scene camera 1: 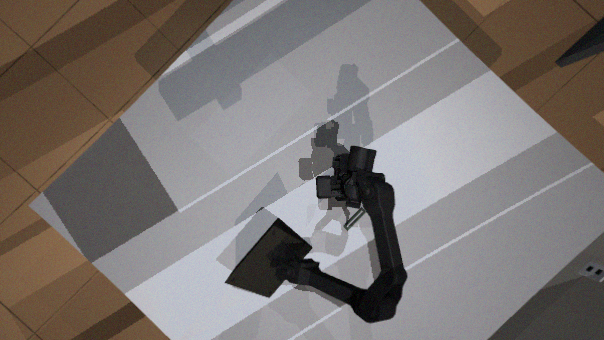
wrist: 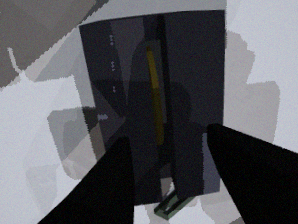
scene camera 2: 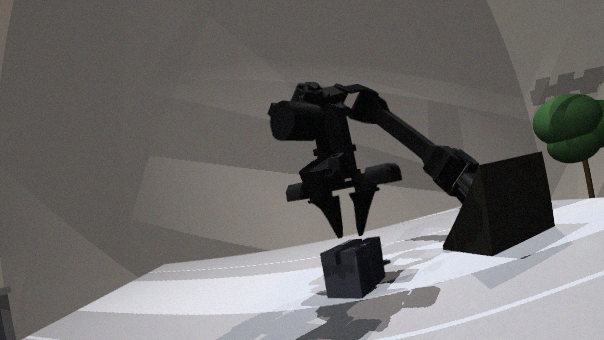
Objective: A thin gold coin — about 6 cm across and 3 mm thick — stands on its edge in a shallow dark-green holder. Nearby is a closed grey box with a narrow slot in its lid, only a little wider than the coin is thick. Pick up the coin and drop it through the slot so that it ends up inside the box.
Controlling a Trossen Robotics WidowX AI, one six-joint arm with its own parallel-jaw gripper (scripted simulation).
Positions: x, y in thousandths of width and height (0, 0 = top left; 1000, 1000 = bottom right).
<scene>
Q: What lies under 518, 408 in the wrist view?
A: A gold coin.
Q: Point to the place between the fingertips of my gripper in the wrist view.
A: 565, 623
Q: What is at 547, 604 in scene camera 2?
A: My gripper.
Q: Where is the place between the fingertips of my gripper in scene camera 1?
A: At 575, 543
</scene>
